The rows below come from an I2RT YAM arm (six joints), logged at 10 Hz.
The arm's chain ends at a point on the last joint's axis. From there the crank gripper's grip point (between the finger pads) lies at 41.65 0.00 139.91 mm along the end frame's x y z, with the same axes.
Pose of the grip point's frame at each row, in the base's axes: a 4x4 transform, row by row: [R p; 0 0 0 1], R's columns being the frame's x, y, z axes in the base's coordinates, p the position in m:
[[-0.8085 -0.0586 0.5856 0.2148], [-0.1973 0.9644 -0.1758 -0.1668], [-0.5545 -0.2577 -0.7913 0.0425], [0 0 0 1]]
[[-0.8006 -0.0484 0.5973 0.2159], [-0.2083 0.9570 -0.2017 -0.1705], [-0.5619 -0.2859 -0.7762 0.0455], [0 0 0 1]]
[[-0.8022 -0.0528 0.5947 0.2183], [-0.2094 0.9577 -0.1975 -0.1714], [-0.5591 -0.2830 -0.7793 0.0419], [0 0 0 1]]
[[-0.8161 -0.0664 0.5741 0.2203], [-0.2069 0.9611 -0.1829 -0.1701], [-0.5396 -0.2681 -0.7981 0.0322], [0 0 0 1]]
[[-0.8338 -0.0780 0.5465 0.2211], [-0.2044 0.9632 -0.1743 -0.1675], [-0.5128 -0.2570 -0.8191 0.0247], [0 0 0 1]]
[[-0.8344 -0.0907 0.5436 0.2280], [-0.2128 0.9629 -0.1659 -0.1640], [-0.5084 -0.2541 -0.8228 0.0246], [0 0 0 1]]
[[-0.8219 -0.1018 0.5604 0.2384], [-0.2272 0.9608 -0.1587 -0.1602], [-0.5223 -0.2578 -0.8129 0.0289], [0 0 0 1]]
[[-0.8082 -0.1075 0.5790 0.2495], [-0.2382 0.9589 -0.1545 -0.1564], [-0.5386 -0.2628 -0.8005 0.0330], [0 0 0 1]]
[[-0.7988 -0.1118 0.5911 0.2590], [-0.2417 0.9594 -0.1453 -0.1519], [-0.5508 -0.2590 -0.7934 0.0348], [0 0 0 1]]
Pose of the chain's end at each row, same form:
[[-0.8085 -0.0586 0.5856 0.1665], [-0.1973 0.9644 -0.1758 -0.1340], [-0.5545 -0.2577 -0.7913 0.1763], [0 0 0 1]]
[[-0.8006 -0.0484 0.5973 0.1657], [-0.2083 0.9570 -0.2017 -0.1336], [-0.5619 -0.2859 -0.7762 0.1775], [0 0 0 1]]
[[-0.8022 -0.0528 0.5947 0.1685], [-0.2094 0.9577 -0.1975 -0.1350], [-0.5591 -0.2830 -0.7793 0.1742], [0 0 0 1]]
[[-0.8161 -0.0664 0.5741 0.1740], [-0.2069 0.9611 -0.1829 -0.1359], [-0.5396 -0.2681 -0.7981 0.1663], [0 0 0 1]]
[[-0.8338 -0.0780 0.5465 0.1794], [-0.2044 0.9632 -0.1743 -0.1346], [-0.5128 -0.2570 -0.8191 0.1607], [0 0 0 1]]
[[-0.8344 -0.0907 0.5436 0.1867], [-0.2128 0.9629 -0.1659 -0.1319], [-0.5084 -0.2541 -0.8228 0.1609], [0 0 0 1]]
[[-0.8219 -0.1018 0.5604 0.1942], [-0.2272 0.9608 -0.1587 -0.1285], [-0.5223 -0.2578 -0.8129 0.1644], [0 0 0 1]]
[[-0.8082 -0.1075 0.5790 0.2022], [-0.2382 0.9589 -0.1545 -0.1249], [-0.5386 -0.2628 -0.8005 0.1674], [0 0 0 1]]
[[-0.7988 -0.1118 0.5911 0.2096], [-0.2417 0.9594 -0.1453 -0.1215], [-0.5508 -0.2590 -0.7934 0.1687], [0 0 0 1]]

